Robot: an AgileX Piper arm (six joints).
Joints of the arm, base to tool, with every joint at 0 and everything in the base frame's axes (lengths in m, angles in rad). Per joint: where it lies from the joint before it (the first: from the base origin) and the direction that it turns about. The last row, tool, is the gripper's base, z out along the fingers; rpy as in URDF.
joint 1: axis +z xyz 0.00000 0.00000 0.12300
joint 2: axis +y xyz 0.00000 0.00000 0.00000
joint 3: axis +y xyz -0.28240 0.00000 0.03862
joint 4: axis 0.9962 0 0.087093 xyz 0.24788 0.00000 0.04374
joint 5: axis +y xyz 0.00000 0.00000 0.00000
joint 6: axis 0.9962 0 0.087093 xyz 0.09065 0.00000 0.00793
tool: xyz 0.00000 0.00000 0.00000 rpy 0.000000 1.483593 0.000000
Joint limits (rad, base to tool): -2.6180..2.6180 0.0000..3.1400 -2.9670..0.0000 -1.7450..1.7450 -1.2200..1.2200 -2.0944..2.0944
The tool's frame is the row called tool.
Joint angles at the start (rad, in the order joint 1, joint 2, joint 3, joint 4, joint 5, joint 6): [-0.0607, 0.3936, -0.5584, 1.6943, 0.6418, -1.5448]
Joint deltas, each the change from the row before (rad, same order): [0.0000, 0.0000, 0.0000, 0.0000, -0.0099, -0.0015]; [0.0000, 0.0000, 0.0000, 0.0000, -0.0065, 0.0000]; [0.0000, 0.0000, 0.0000, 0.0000, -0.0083, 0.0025]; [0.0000, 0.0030, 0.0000, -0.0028, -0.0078, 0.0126]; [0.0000, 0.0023, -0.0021, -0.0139, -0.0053, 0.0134]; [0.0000, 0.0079, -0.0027, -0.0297, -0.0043, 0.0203]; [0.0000, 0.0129, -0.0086, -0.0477, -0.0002, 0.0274]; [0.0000, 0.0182, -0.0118, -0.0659, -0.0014, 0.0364]
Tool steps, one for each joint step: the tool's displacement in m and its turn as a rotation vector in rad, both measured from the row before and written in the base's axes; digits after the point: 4 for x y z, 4 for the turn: [0.0005, -0.0008, 0.0000, 0.0013, 0.0003, -0.0099]; [0.0003, -0.0005, 0.0000, 0.0017, 0.0007, -0.0062]; [0.0004, -0.0006, 0.0000, 0.0041, 0.0022, -0.0073]; [0.0012, -0.0006, -0.0003, 0.0096, 0.0106, -0.0048]; [0.0008, -0.0004, -0.0002, -0.0012, 0.0085, -0.0050]; [0.0023, -0.0003, -0.0011, -0.0107, 0.0177, -0.0063]; [0.0030, -0.0001, -0.0006, -0.0233, 0.0212, -0.0054]; [0.0042, -0.0004, -0.0009, -0.0328, 0.0290, -0.0098]
